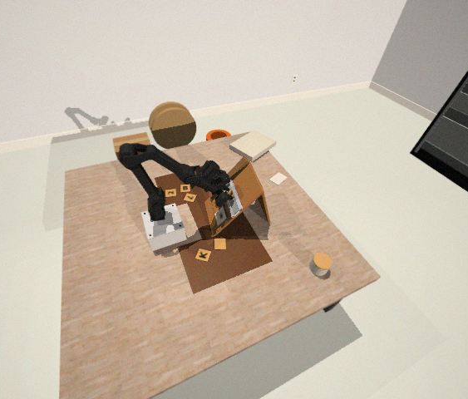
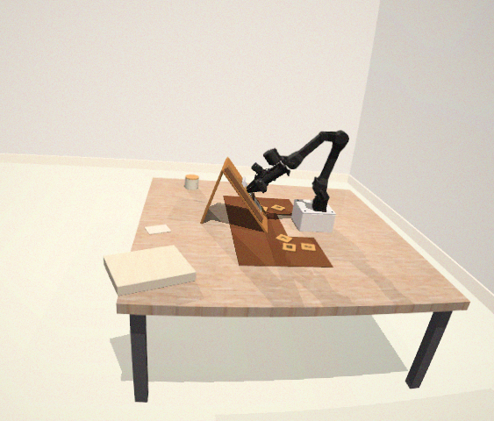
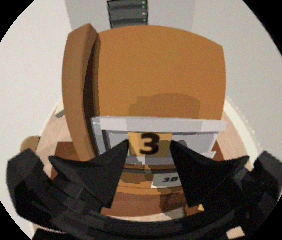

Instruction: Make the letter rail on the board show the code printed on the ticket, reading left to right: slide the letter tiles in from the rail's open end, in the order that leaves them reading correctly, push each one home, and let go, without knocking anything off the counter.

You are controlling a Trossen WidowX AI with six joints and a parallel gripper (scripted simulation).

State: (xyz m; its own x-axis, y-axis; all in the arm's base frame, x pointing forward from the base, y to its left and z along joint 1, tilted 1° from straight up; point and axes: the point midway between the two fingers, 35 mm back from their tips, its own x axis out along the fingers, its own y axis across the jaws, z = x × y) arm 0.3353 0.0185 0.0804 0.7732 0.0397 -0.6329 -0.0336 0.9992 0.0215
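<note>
Right now the pale ticket is 8 cm below my gripper tip, 6 cm to the right of it and 6 cm behind it. From my gripper tip the other things lie so: dark mat: 16 cm below, 16 cm behind, 1 cm to the left; blank-faced tile: 18 cm to the right, 15 cm below, 9 cm behind; tile marked 3: right at my gripper tip.
</note>
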